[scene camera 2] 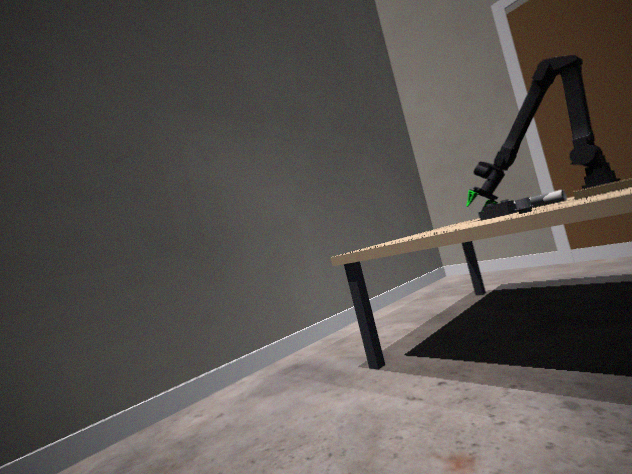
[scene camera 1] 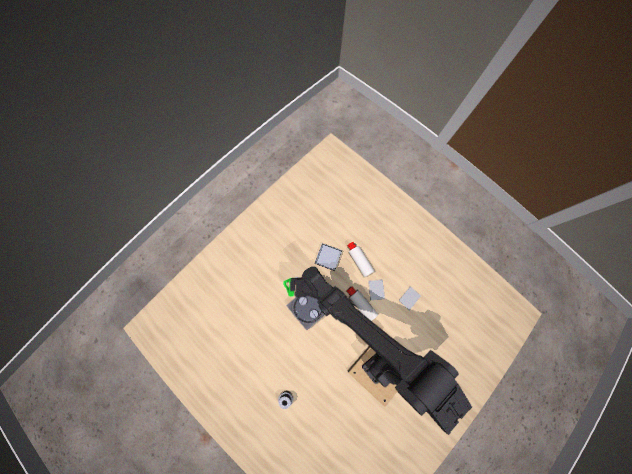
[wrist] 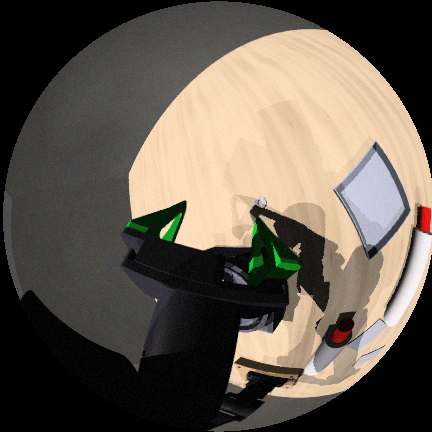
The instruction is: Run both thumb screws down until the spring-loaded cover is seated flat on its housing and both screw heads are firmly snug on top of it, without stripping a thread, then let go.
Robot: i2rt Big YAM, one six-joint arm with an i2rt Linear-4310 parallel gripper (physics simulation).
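Frame: origin at the arm's base, x right, y back, z down, level; centimetres.
Seen in the pictures: gripper, fingertip midpoint: (scene camera 2: 474,210) (scene camera 1: 292,281) (wrist: 220,212); arm's base, origin of the base link: (scene camera 2: 601,186) (scene camera 1: 379,364) (wrist: 266,378).
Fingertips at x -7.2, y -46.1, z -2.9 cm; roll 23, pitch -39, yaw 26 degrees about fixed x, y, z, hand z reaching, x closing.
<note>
Pixels of each thing's top centre, then the offset from my fingertips to it. "pt": a spot on its surface instead.
- dark square housing, middle of its top: (wrist: 225,300) (scene camera 1: 308,307) (scene camera 2: 497,203) dx -1.0, dy +11.7, dz -0.2 cm
- table with a round dark cover, middle of its top: (wrist: 226,300) (scene camera 1: 308,307) dx -1.0, dy +11.7, dz +0.0 cm
- screw head, surface spot: (scene camera 1: 302,301) pt dx -1.4, dy +8.5, dz -1.0 cm
- shallow grey tray, middle of its top: (wrist: 380,199) (scene camera 1: 328,256) dx +18.1, dy +0.3, dz +3.5 cm
- white red-capped bottle, middle of its top: (scene camera 1: 360,257) dx +27.7, dy +9.0, dz +0.4 cm
- second bottle, middle of its top: (wrist: 324,361) (scene camera 1: 362,303) (scene camera 2: 543,194) dx +16.6, dy +23.3, dz +0.4 cm
- small silver-black cylinder, middle of its top: (scene camera 2: 521,198) (scene camera 1: 284,403) dx -29.2, dy +34.2, dz +0.5 cm
- tiny pale ring, middle of its top: (wrist: 259,202) dx +2.2, dy -0.7, dz +5.3 cm
The dark square housing (scene camera 1: 307,326) (scene camera 2: 502,208) stands on the table with a round dark cover (scene camera 1: 297,312) on it. Two pale round screw heads, one screw head (scene camera 1: 302,301) at the upper left and the other screw head (scene camera 1: 313,313) at the lower right, show on the cover. Whether the cover is flat cannot be told. My gripper (scene camera 2: 479,204) (wrist: 220,212) is open and empty, tilted, low above the table beside the housing, on its upper side in the first scene view. In the wrist view the gripper body hides most of the housing.
A shallow grey tray (scene camera 1: 328,256) (wrist: 375,200), a white red-capped bottle (scene camera 1: 362,261) (wrist: 407,280) and a second bottle (scene camera 1: 365,306) (wrist: 325,355), partly under the arm, lie nearby. Two pale squares lie beyond them. A small silver-black cylinder (scene camera 1: 285,400) stands apart. A tiny pale ring (wrist: 261,202) shows near one fingertip.
</note>
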